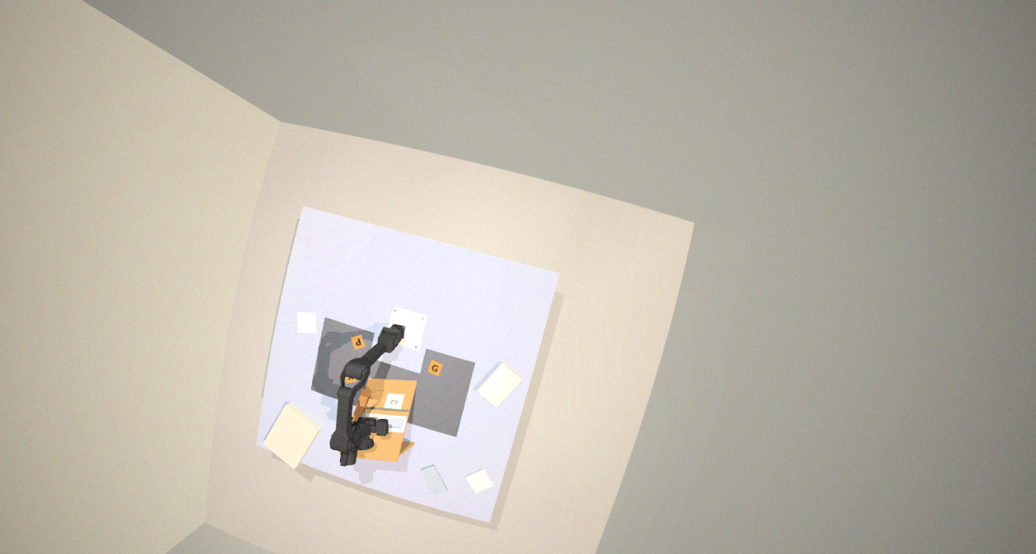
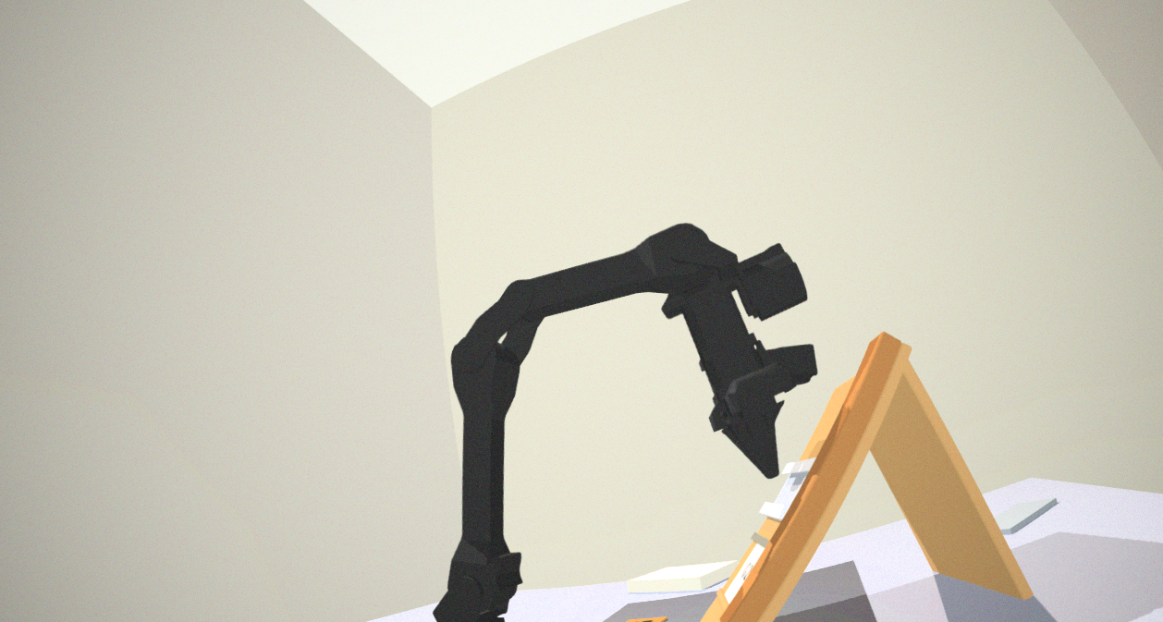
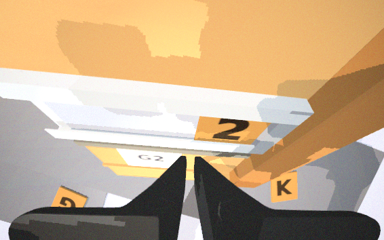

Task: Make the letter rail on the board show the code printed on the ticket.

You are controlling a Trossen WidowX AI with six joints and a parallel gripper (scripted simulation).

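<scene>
The white ticket lies 100 mm below my gripper tip, 40 mm to the left of it and 40 mm behind it. From my gripper tip the other things lie so: grey slab 370 mm ahead, 250 mm to the left, 180 mm below; then grey mat 180 mm below, 150 mm behind, 20 mm to the right.
</scene>
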